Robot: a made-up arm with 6 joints.
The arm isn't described. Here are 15 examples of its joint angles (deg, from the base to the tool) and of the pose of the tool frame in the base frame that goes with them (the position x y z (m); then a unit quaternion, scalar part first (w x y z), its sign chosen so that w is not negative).
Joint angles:
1: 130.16 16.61 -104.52 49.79 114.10 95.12
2: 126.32 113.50 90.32 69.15 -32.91 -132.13
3: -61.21 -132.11 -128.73 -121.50 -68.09 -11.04
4: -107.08 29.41 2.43 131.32 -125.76 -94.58
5: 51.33 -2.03 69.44 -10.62 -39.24 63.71
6: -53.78 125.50 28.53 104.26 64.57 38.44
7: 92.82 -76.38 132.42 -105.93 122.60 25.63
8: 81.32 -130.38 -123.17 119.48 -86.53 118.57
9: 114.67 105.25 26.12 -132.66 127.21 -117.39
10: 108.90 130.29 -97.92 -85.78 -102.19 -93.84
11: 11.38 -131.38 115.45 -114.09 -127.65 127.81
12: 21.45 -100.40 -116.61 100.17 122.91 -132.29
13: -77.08 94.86 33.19 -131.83 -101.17 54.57
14: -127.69 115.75 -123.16 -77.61 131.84 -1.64
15: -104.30 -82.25 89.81 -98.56 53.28 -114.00
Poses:
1: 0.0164 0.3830 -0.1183 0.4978 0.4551 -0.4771 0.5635
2: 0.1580 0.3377 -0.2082 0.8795 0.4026 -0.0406 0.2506
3: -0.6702 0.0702 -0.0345 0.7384 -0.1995 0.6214 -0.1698
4: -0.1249 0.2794 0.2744 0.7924 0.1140 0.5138 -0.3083
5: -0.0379 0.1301 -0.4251 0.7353 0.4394 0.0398 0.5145
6: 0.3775 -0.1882 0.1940 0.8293 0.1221 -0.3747 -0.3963
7: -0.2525 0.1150 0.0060 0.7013 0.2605 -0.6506 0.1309
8: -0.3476 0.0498 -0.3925 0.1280 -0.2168 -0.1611 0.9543
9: 0.0891 -0.2057 0.0062 0.5393 -0.3095 0.7744 0.1174
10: 0.4511 -0.1784 0.2993 0.4987 -0.4685 -0.7020 0.1975
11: -0.6725 0.2351 0.1312 0.5108 0.4641 0.5431 0.4782
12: -0.3495 -0.0501 0.2064 0.4936 0.7550 0.0710 0.4258
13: 0.6725 0.1704 0.2194 0.1063 0.8248 0.2490 -0.4963
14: 0.0060 0.2980 0.1765 0.2318 -0.0003 0.9723 -0.0299
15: -0.2284 0.1074 0.2477 0.7692 -0.3416 -0.2442 0.4817
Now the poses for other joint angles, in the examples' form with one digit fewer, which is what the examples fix.
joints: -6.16 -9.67 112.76 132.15 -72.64 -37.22
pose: 0.108 -0.192 0.433 0.378 0.835 0.342 -0.210
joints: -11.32 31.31 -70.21 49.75 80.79 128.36
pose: 0.036 -0.496 0.106 0.035 -0.212 0.448 0.868
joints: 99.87 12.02 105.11 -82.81 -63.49 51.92
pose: -0.025 0.406 -0.772 0.809 0.142 0.064 0.567
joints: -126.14 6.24 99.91 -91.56 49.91 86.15
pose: -0.273 0.114 0.637 0.448 -0.439 0.038 -0.778
